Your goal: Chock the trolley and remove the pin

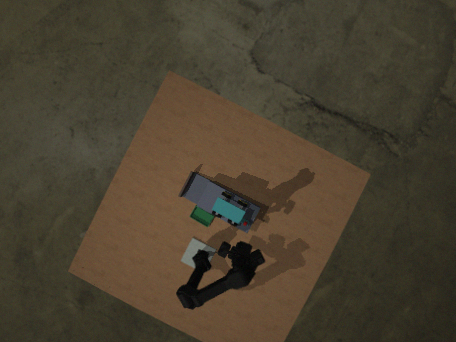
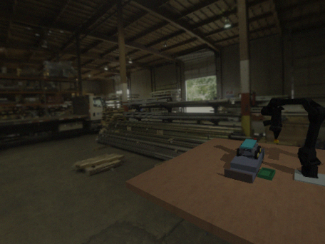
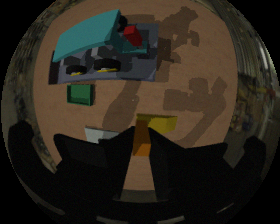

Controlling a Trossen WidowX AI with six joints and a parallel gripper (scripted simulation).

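Right now the red-headed stop pin is 130 mm ahead of my gripper tip and 40 mm below it. Also, from my gripper tip: grey ramp (160 mm ahead, 100 mm to the left, 130 mm below); then yellow chock (20 mm to the right, 10 mm below); then teal trolley (160 mm ahead, 100 mm to the left, 60 mm below).
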